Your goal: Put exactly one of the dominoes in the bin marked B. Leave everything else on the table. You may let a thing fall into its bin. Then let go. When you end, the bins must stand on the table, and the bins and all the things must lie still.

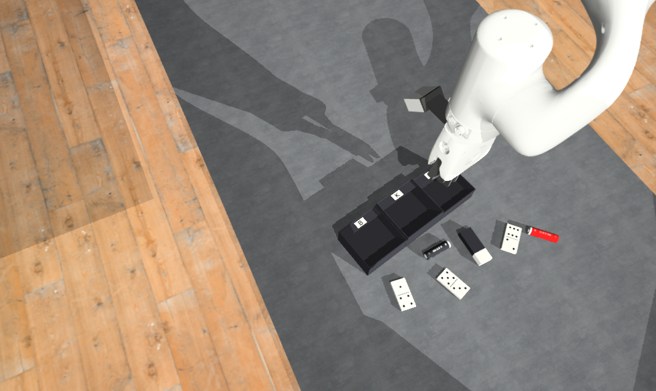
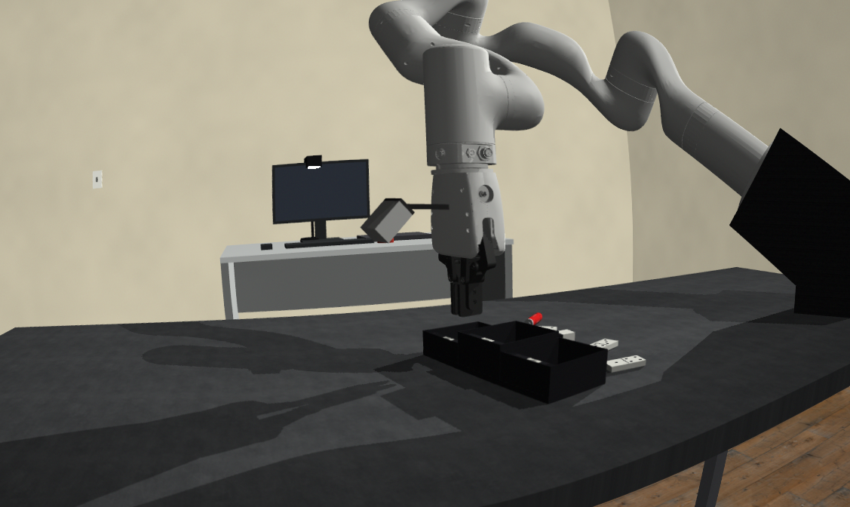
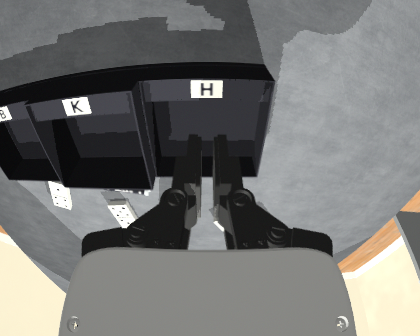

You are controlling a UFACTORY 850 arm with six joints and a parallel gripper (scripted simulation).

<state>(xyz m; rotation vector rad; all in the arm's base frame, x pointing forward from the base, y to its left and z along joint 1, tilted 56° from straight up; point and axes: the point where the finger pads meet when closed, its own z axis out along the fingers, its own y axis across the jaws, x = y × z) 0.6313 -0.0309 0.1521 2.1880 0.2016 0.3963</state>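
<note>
Now: the black bin row 80 mm to the left of my hand and 50 mm below it. The rest, counted from my hand: black battery: 80 mm to the left, 80 mm behind, 70 mm below; red battery: 170 mm behind, 90 mm to the right, 70 mm below; black-and-white block: 120 mm behind, 70 mm below, 30 mm to the left.
</note>
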